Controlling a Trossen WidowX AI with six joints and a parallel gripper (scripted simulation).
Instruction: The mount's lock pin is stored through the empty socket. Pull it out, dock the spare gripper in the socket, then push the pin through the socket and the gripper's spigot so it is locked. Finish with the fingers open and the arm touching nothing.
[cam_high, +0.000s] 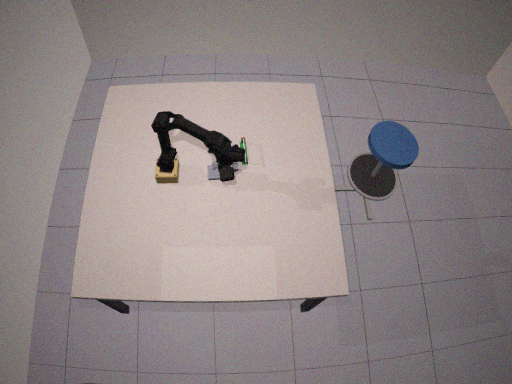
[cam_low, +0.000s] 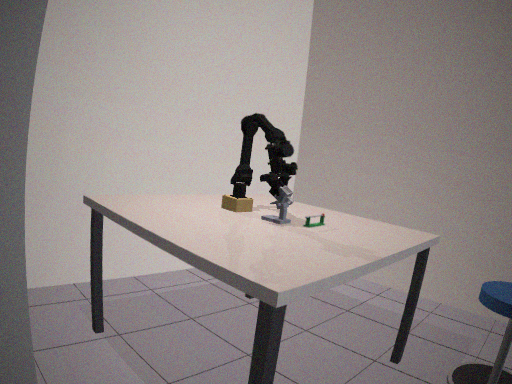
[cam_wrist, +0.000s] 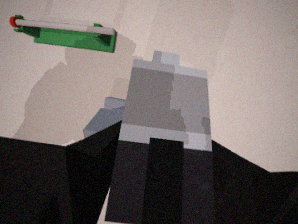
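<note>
My gripper tip is 17 cm to the right of the green cradle, 11 cm above it and 6 cm short of it. Also, from my gripper tip: spare gripper: 1 cm ahead; socket: 8 cm below, 5 cm behind, 4 cm to the left.
</note>
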